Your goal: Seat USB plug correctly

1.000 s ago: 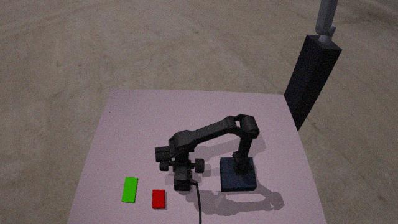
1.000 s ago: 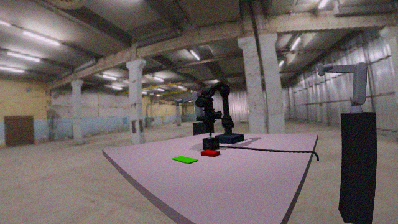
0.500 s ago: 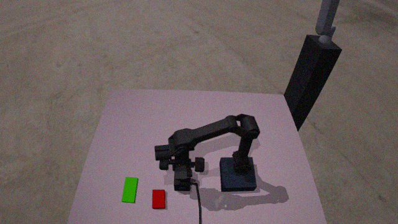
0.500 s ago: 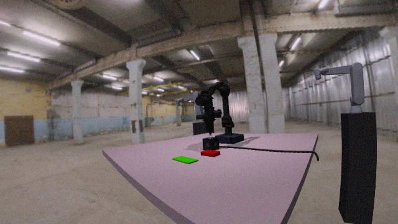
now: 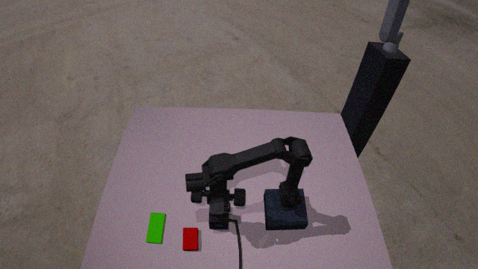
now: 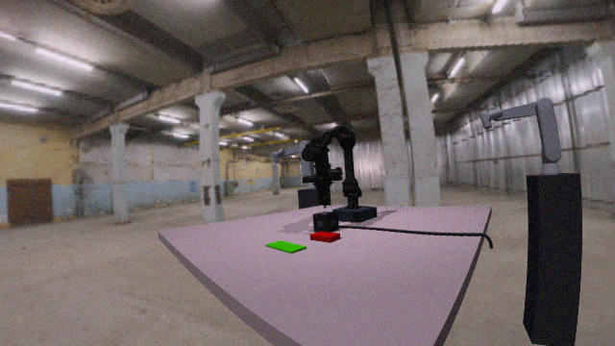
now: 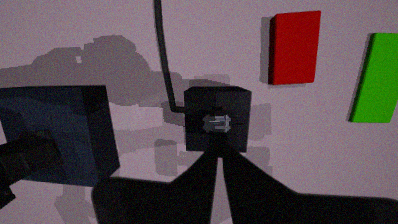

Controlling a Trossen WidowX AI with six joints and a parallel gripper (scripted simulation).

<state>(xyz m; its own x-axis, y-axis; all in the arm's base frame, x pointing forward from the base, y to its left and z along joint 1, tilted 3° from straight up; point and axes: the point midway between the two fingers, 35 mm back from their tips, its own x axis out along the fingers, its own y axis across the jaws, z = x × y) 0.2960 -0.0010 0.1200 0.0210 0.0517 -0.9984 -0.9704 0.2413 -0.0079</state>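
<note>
The dark USB plug lies 2 cm below my gripper tip. Also, from my gripper tip: metal-rimmed socket 7 cm below; then red pad 13 cm below, 13 cm ahead, 7 cm to the left; then green pad 27 cm ahead, 13 cm below.
</note>
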